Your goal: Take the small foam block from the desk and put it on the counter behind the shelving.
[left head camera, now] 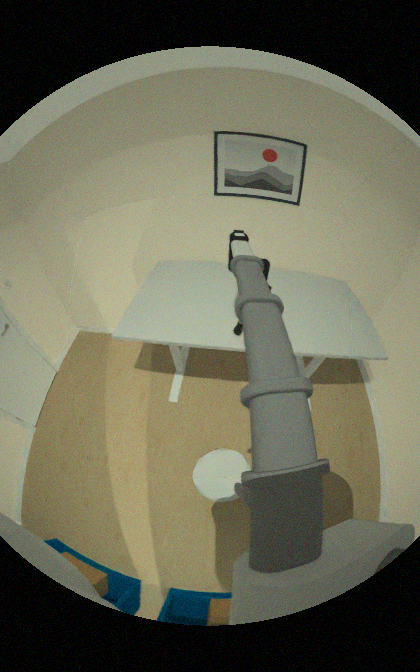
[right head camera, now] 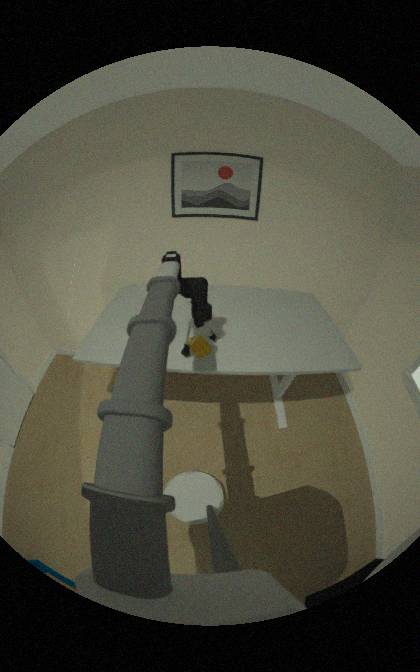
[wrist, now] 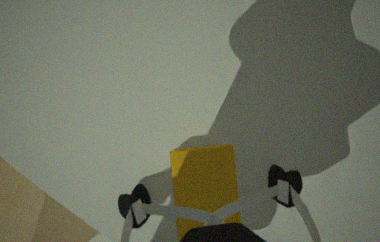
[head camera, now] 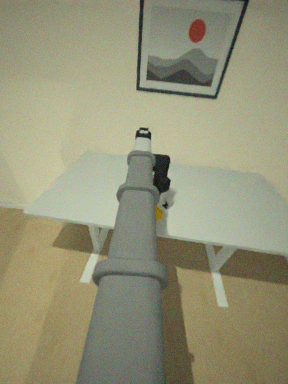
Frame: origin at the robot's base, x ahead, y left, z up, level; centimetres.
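Where they show: gripper, fingertip midpoint: [wrist: 208,189].
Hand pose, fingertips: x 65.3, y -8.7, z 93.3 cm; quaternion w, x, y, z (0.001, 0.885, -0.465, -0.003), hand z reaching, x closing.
After its pixels a point has its place.
The small foam block [head camera: 159,213] {x 62.2, y -11.1, z 96.7 cm} [right head camera: 201,346] [wrist: 205,175] {x 66.9, y -7.4, z 96.7 cm} is yellow and stands on the pale desk [head camera: 230,210] {x 73.1, y -54.4, z 92.2 cm} [left head camera: 185,305] [right head camera: 275,335] [wrist: 75,75] {x 69.9, y 11.8, z 92.2 cm}, near its front edge. My gripper [right head camera: 199,344] [wrist: 208,189] {x 65.3, y -8.7, z 93.2 cm} is open at the block. In the wrist view the block shows between the two black fingertips, with a gap on each side, a wider one on the right. The gripper's dark base hides the block's lower end there. In the left head view my arm hides the block. The counter and the shelving do not show.
A round white top [left head camera: 220,475] [right head camera: 194,496] stands low in front of the desk. Blue bins [left head camera: 122,592] with brown boxes are at the bottom of the left head view. A framed picture [head camera: 182,70] {x 131.1, y -20.8, z 153.7 cm} [left head camera: 260,172] [right head camera: 216,192] hangs on the wall behind the desk.
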